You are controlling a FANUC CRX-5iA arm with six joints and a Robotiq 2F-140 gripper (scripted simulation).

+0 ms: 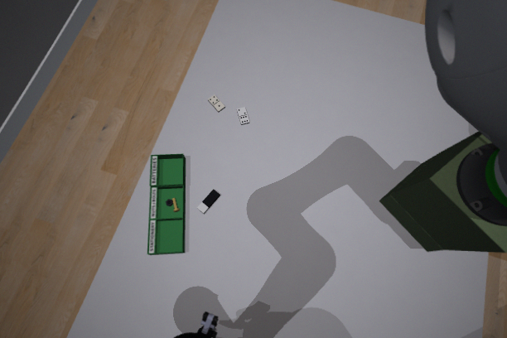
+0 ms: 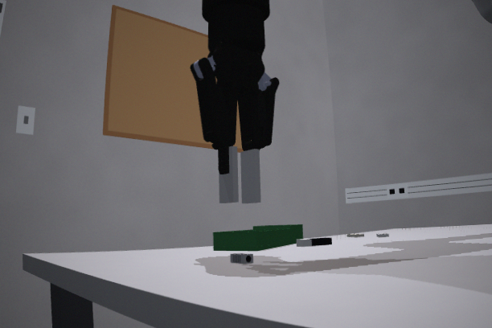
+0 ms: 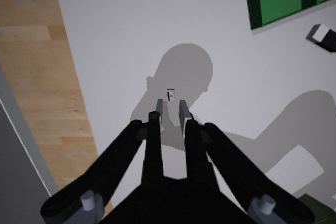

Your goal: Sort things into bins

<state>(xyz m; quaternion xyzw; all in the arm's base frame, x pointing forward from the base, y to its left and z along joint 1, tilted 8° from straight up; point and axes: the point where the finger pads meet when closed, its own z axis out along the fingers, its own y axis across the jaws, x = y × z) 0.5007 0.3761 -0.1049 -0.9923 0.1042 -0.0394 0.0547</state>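
My gripper is now 100 mm above the grey sharpener. From my hand the other things lie so: brass bolt: 270 mm to the right, 140 mm ahead, 90 mm below; black nut: 280 mm to the right, 160 mm ahead, 90 mm below; black-and-white eraser: 290 mm to the right, 100 mm below, 70 mm ahead.
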